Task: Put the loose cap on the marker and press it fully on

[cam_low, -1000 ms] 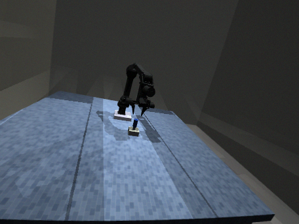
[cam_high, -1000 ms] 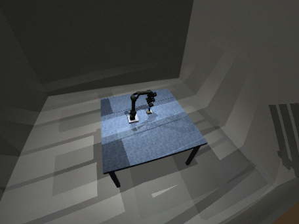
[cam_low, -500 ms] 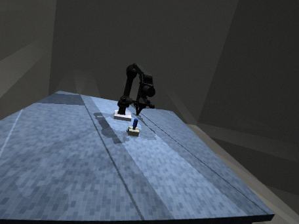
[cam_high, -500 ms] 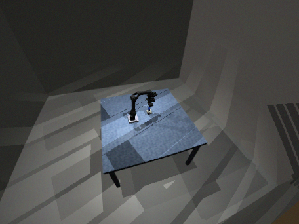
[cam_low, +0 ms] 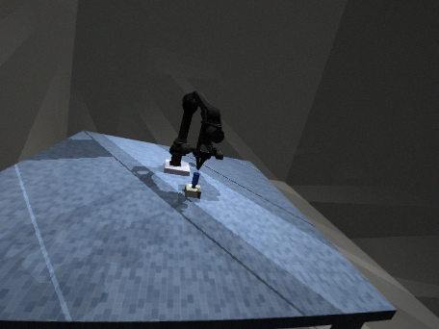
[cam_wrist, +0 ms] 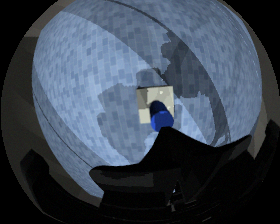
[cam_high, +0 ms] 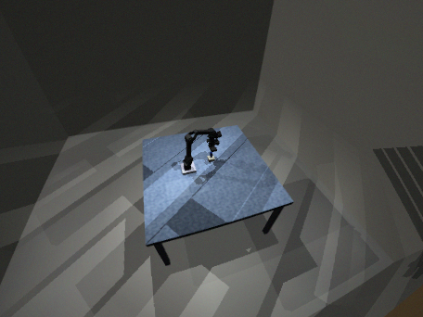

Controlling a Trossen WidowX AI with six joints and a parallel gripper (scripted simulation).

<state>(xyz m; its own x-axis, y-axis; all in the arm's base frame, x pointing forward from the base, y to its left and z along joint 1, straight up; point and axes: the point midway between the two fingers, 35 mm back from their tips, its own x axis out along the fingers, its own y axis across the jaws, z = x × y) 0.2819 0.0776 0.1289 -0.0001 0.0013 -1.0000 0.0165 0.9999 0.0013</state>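
Now: the blue cap 4 cm below my gripper tip. From my gripper tip the other things lie so: tan holder block (11 cm below).
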